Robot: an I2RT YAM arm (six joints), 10 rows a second.
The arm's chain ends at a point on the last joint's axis. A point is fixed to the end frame.
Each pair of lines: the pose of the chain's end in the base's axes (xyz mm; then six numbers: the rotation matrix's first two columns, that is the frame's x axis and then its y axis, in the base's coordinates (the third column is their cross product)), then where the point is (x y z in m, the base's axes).
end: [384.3 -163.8 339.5 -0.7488 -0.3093 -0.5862 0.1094 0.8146 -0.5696]
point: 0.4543 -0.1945 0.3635
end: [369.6 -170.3 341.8 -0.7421 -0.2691 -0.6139 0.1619 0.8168 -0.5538]
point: 0.4375 -0.2043 0.3675
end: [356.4 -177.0 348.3 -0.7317 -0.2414 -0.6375 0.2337 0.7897 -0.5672]
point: 0.4210 -0.2142 0.3777
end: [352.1 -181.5 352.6 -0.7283 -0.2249 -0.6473 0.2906 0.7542 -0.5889]
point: 0.4138 -0.2211 0.3850
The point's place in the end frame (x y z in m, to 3 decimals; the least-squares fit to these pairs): -0.057 -0.031 0.047
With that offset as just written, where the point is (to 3 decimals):
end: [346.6 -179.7 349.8 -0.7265 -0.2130 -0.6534 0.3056 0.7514 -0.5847]
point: 0.407 -0.220 0.383
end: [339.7 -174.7 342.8 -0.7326 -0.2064 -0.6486 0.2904 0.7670 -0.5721]
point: 0.401 -0.215 0.374
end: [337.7 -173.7 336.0 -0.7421 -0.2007 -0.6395 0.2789 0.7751 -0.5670]
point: 0.400 -0.214 0.366
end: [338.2 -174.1 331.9 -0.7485 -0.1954 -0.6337 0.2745 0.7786 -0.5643]
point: 0.401 -0.215 0.361
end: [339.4 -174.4 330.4 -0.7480 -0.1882 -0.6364 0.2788 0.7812 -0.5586]
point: 0.402 -0.216 0.359
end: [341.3 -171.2 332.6 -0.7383 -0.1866 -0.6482 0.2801 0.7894 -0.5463]
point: 0.404 -0.213 0.362
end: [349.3 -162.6 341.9 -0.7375 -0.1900 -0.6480 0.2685 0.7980 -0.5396]
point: 0.412 -0.203 0.370
